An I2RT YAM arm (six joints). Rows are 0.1 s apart.
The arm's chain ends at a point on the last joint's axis. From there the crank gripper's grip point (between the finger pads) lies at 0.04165 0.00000 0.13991 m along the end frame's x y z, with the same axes.
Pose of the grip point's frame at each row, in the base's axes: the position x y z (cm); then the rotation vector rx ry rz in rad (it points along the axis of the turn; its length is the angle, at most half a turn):
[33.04 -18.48 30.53 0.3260 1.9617 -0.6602]
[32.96 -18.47 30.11 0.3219 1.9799 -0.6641]
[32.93 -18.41 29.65 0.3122 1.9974 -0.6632]
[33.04 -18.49 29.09 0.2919 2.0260 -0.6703]
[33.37 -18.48 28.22 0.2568 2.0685 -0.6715]
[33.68 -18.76 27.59 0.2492 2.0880 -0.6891]
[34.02 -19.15 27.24 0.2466 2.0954 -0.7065]
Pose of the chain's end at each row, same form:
[24.67 -10.18 39.13 0.3260 1.9617 -0.6602]
[24.75 -10.18 38.88 0.3219 1.9799 -0.6641]
[24.82 -10.18 38.58 0.3122 1.9974 -0.6632]
[25.14 -10.30 38.24 0.2919 2.0260 -0.6703]
[25.73 -10.43 37.70 0.2568 2.0685 -0.6715]
[26.30 -10.59 37.18 0.2492 2.0880 -0.6891]
[26.81 -10.84 36.83 0.2466 2.0954 -0.7065]

